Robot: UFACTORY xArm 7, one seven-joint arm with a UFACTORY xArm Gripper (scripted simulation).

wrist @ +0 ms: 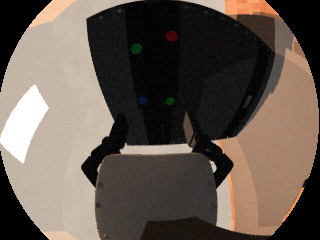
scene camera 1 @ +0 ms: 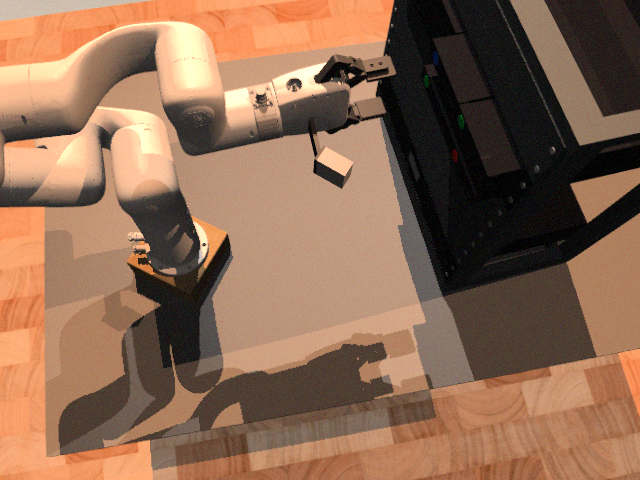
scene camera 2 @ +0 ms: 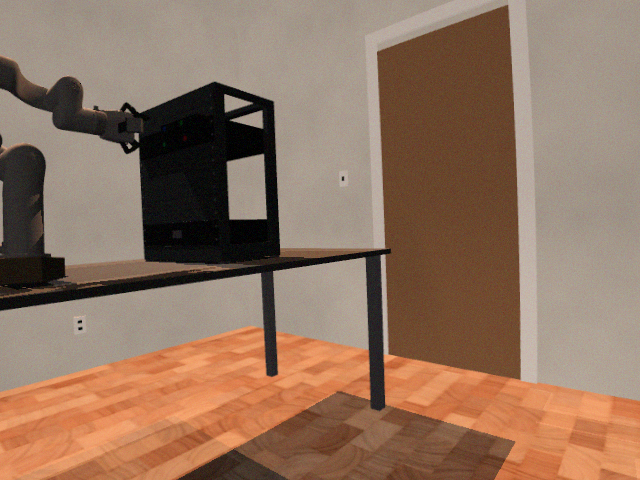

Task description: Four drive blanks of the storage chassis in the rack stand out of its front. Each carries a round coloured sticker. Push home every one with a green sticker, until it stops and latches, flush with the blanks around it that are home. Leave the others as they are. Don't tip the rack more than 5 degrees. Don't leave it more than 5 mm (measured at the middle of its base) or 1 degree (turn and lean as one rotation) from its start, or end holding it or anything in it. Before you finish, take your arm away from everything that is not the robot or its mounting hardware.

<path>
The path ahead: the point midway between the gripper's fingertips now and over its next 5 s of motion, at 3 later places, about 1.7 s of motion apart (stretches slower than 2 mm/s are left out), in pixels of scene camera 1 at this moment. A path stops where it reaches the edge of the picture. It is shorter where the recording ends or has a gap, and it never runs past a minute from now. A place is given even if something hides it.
My gripper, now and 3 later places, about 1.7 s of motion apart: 387,87; 427,132; 399,111; 436,100
</path>
